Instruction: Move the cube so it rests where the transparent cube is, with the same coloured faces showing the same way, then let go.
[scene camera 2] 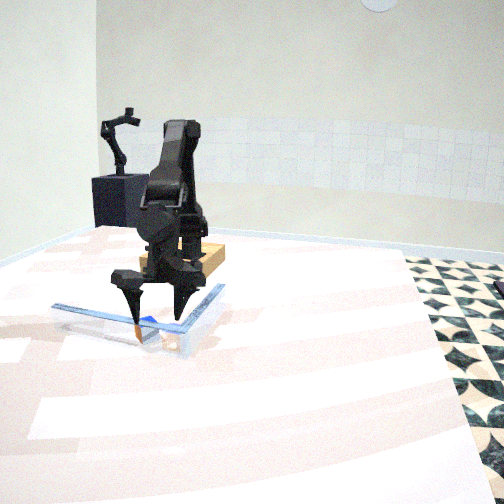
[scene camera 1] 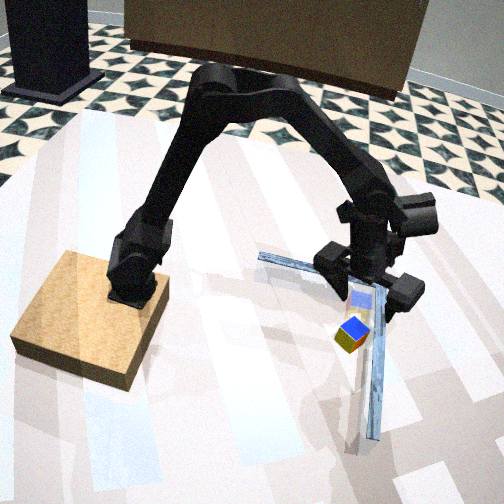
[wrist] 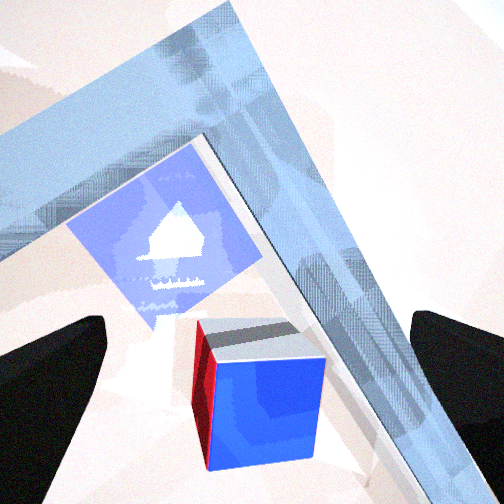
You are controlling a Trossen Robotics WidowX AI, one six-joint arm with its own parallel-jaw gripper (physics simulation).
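The cube [scene camera 1: 351, 334] lies on the table with blue, yellow and orange faces showing in scene camera 1. In the wrist view the cube [wrist: 258, 391] shows a blue face, a red side and a grey top. The transparent target cube [scene camera 1: 362, 297] sits in the inner corner of the L-shaped rail; it shows pale blue in the wrist view [wrist: 170, 232]. My gripper [scene camera 1: 366, 283] hangs open above the target, just beyond the cube, holding nothing. Its fingertips straddle the cube in the wrist view [wrist: 258, 385].
A glassy L-shaped rail [scene camera 1: 375, 360] runs along the cube's right side and behind the target. The arm's base stands on a wooden block [scene camera 1: 90, 318] at the left. A dark pedestal [scene camera 1: 53, 45] stands far back left.
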